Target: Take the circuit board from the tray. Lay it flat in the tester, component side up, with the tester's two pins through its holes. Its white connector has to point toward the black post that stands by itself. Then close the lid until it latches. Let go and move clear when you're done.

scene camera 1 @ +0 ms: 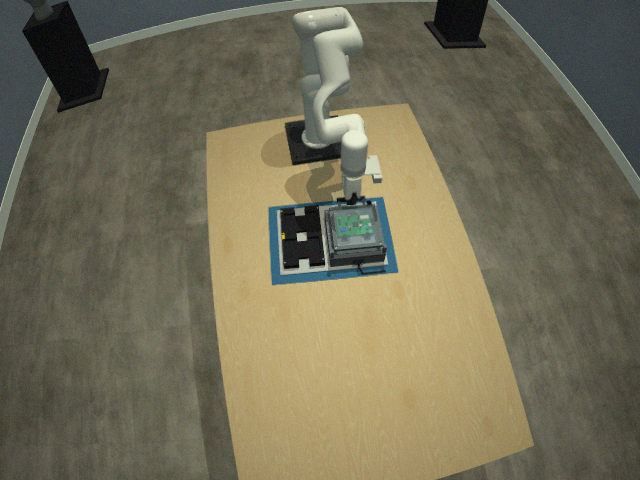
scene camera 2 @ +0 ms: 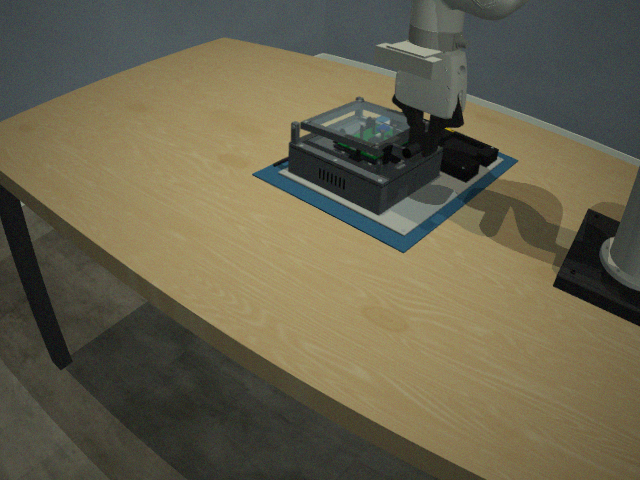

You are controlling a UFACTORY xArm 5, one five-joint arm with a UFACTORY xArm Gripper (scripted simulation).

Scene:
same spot on clear lid: (scene camera 2: 365, 126) = (scene camera 1: 361, 222)

